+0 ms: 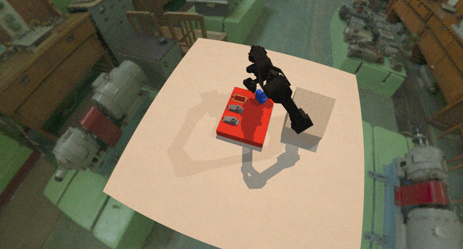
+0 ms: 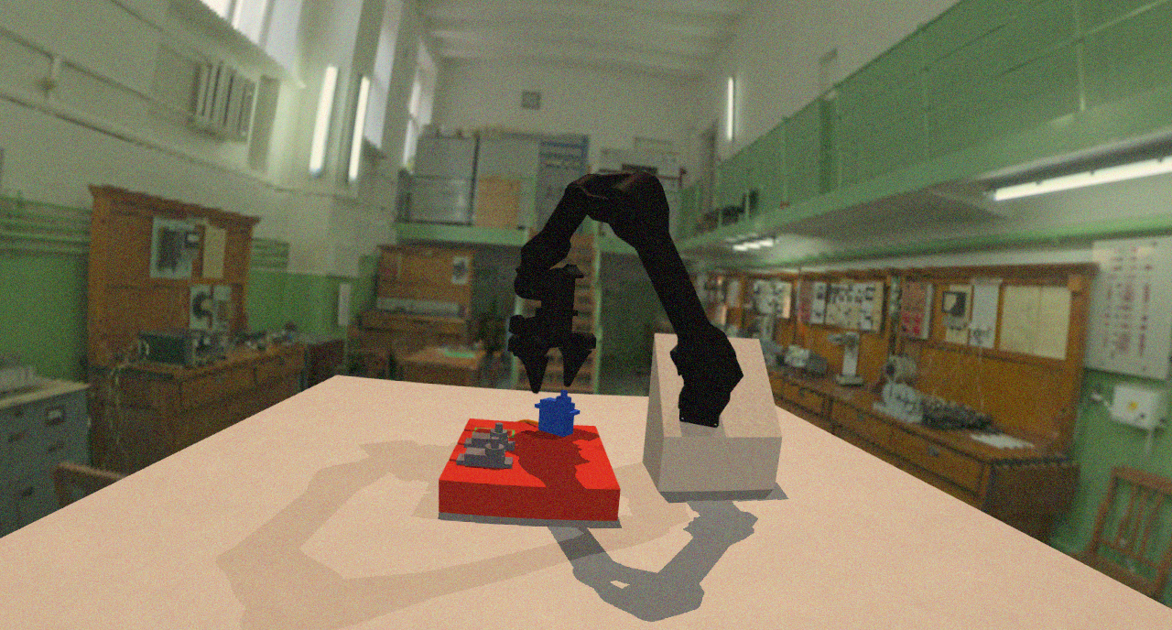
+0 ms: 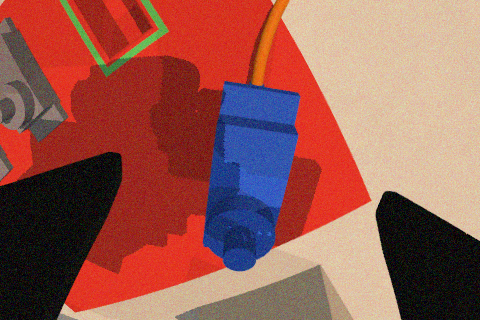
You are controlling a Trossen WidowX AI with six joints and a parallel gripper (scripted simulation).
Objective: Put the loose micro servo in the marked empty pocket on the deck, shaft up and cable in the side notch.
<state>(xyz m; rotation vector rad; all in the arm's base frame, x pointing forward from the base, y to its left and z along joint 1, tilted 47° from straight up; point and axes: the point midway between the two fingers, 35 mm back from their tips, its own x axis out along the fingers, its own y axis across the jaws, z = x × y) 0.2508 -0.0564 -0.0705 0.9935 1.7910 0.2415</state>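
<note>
My gripper tip is 3 cm past the red deck, 11 cm to the right of it and 10 cm above it.
</note>
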